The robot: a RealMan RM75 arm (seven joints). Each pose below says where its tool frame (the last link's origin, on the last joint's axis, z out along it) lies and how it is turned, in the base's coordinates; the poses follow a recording.
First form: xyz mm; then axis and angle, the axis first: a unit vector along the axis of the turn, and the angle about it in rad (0 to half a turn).
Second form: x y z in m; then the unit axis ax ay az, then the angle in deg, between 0 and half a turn. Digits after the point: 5 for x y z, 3 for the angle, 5 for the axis.
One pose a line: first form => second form
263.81, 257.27, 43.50, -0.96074, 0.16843, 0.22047, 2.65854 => 0.26381, 0.25727, 0.04350, -0.96074, 0.16843, 0.22047, 152.323
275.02, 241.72, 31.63, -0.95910, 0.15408, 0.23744, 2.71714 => 0.27502, 0.24172, 0.03163, -0.95910, 0.15408, 0.23744, 155.681
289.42, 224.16, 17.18, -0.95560, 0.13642, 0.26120, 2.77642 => 0.28942, 0.22416, 0.01718, -0.95560, 0.13642, 0.26120, 159.077
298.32, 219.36, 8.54, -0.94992, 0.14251, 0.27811, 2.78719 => 0.29832, 0.21936, 0.00854, -0.94992, 0.14251, 0.27811, 159.694
